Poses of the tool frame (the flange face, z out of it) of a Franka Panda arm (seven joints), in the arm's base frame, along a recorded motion.
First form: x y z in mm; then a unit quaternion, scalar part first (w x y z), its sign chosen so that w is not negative.
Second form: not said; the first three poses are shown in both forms.
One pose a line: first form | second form
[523, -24, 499, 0.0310, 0.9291, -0.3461, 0.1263] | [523, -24, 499, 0.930, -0.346, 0.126, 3.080]
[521, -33, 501, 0.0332, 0.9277, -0.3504, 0.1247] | [521, -33, 501, 0.928, -0.351, 0.125, 3.075]
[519, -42, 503, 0.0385, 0.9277, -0.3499, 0.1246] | [519, -42, 503, 0.928, -0.350, 0.125, 3.065]
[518, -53, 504, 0.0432, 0.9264, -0.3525, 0.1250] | [518, -53, 504, 0.927, -0.353, 0.125, 3.055]
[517, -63, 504, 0.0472, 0.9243, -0.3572, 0.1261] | [517, -63, 504, 0.925, -0.358, 0.126, 3.047]
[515, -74, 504, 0.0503, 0.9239, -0.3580, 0.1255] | [515, -74, 504, 0.925, -0.358, 0.126, 3.041]
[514, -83, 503, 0.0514, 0.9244, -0.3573, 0.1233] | [514, -83, 503, 0.926, -0.358, 0.123, 3.039]
